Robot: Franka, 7 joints.
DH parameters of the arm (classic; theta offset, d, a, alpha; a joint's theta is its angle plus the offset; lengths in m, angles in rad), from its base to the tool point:
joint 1: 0 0.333 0 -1.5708
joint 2: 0 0 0 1.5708
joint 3: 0 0.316 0.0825 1.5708
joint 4: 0 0 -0.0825 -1.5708
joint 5: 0 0.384 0 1.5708
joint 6: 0 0 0.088 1.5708
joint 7: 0 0.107 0 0
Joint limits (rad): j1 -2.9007..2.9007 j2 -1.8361..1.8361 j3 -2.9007..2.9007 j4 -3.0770..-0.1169 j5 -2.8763..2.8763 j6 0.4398..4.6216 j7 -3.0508..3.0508
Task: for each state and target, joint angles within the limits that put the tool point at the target. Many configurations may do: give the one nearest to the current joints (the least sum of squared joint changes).
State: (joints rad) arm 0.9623 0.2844 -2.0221 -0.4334 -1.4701 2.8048 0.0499
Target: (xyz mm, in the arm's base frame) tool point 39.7 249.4 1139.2
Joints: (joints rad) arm 1.6625 0.2957 -2.0237 -0.1169 -1.3931 2.6491 0.0499
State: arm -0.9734 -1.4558 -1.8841 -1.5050 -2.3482 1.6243 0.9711
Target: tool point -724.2 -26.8 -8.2
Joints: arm -0.6031 -1.7486 -1.9503 -1.1971 -2.4210 1.7925 0.9711
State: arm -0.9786 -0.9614 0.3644 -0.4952 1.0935 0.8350 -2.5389
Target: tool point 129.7 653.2 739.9
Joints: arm -1.4223 -1.1913 0.5442 -0.4517 1.2172 1.3335 -2.5389
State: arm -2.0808 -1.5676 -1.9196 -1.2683 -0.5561 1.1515 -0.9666
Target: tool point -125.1 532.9 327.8
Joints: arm -2.3417 -1.3228 -1.6174 -1.5367 -0.4157 0.8562 -0.9666
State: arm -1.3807 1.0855 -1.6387 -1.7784 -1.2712 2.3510 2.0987
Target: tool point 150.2 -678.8 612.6
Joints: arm -0.3875 1.2404 -1.7688 -1.4293 -1.2789 2.2939 2.0987
